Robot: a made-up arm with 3 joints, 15 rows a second.
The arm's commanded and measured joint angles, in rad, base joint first. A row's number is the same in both.
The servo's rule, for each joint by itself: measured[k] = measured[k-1] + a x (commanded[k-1-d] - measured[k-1]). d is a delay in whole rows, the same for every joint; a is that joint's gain. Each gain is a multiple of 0.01, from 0.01 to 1. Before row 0 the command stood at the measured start. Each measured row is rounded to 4 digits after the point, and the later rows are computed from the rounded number. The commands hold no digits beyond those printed.
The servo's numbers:
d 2
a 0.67 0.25 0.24
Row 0, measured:
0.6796 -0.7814 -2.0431
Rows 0 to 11, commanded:
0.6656 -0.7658 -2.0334
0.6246 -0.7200 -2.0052
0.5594 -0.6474 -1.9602
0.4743 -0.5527 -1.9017
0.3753 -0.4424 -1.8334
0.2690 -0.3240 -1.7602
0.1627 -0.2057 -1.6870
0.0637 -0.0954 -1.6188
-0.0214 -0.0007 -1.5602
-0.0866 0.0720 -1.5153
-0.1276 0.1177 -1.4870
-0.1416 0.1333 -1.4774
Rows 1 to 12, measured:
0.6796 -0.7814 -2.0431
0.6796 -0.7814 -2.0431
0.6702 -0.7775 -2.0408
0.6396 -0.7631 -2.0323
0.5859 -0.7342 -2.0150
0.5111 -0.6888 -1.9878
0.4201 -0.6272 -1.9507
0.3189 -0.5514 -1.9050
0.2142 -0.4650 -1.8527
0.1134 -0.3726 -1.7966
0.0231 -0.2796 -1.7399
-0.0504 -0.1917 -1.6860

